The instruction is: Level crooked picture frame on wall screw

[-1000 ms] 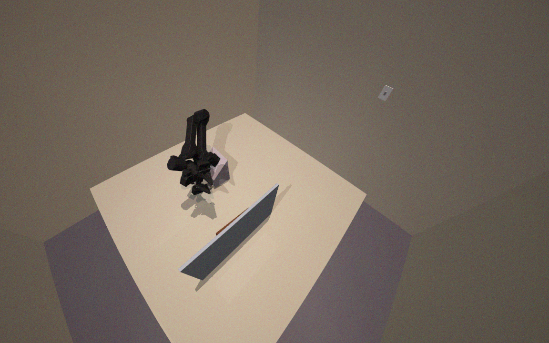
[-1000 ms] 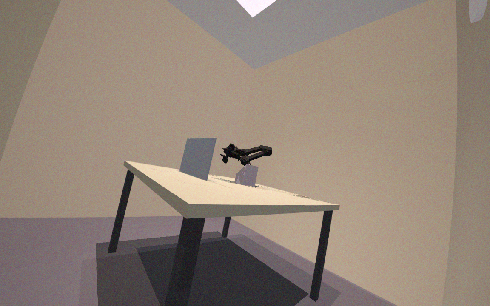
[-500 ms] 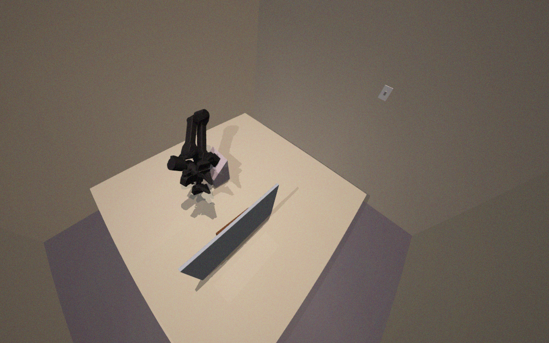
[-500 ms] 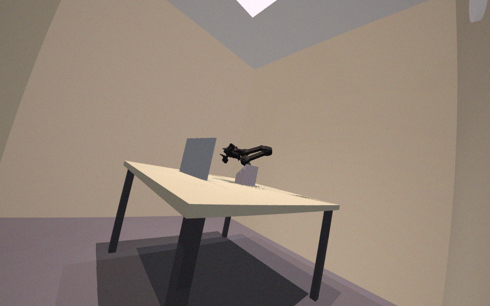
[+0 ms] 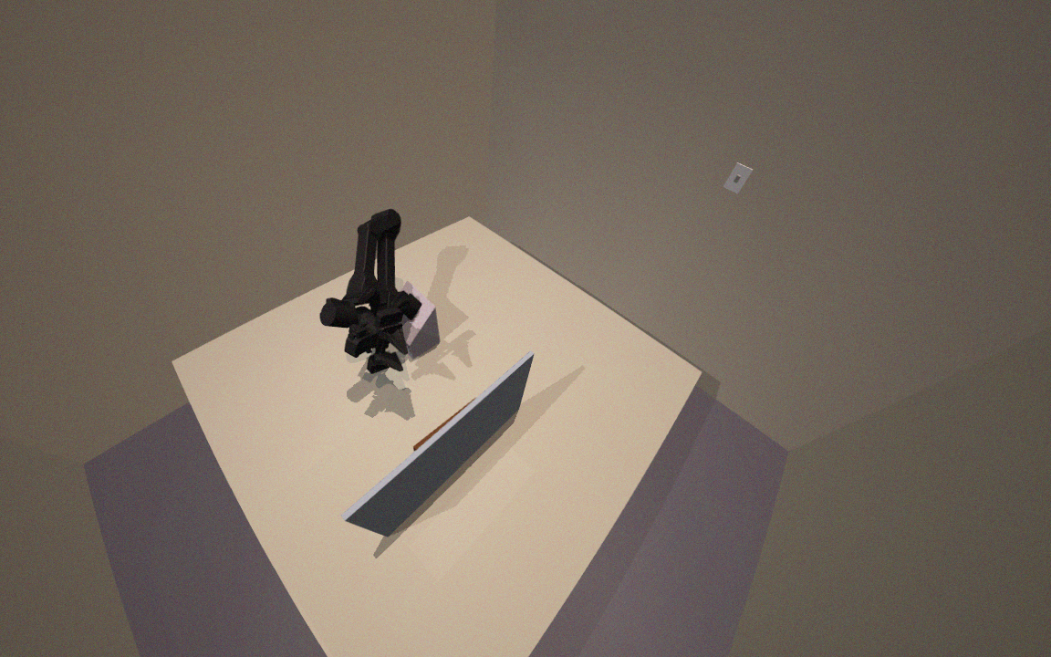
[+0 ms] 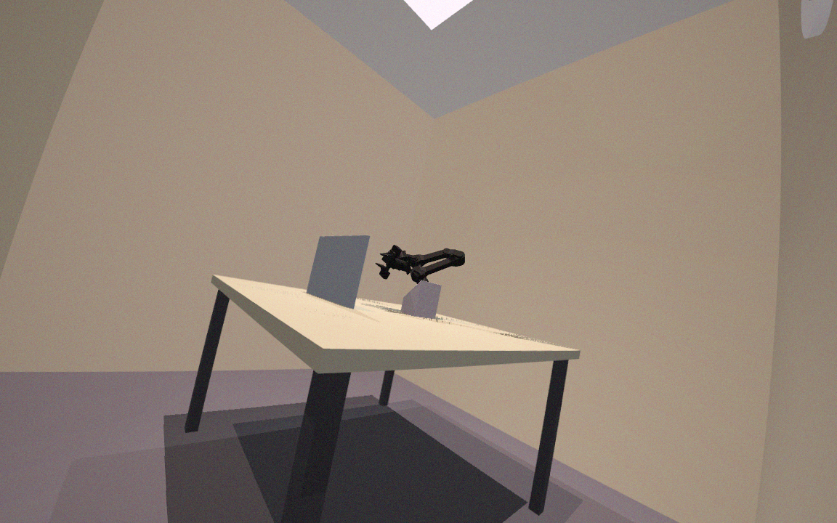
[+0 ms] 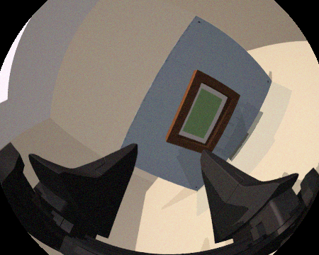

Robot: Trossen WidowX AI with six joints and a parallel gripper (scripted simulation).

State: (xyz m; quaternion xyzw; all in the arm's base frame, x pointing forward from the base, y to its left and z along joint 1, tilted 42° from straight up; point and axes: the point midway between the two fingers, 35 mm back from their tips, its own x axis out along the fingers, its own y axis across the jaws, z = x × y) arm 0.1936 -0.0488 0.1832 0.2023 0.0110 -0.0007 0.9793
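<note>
Now: the picture frame 200 mm ahead of my gripper tip, 20 mm to the right of it and 80 mm below it. From my gripper tip the other things lie so: wall panel 210 mm ahead, 20 mm to the right, 90 mm below.
</note>
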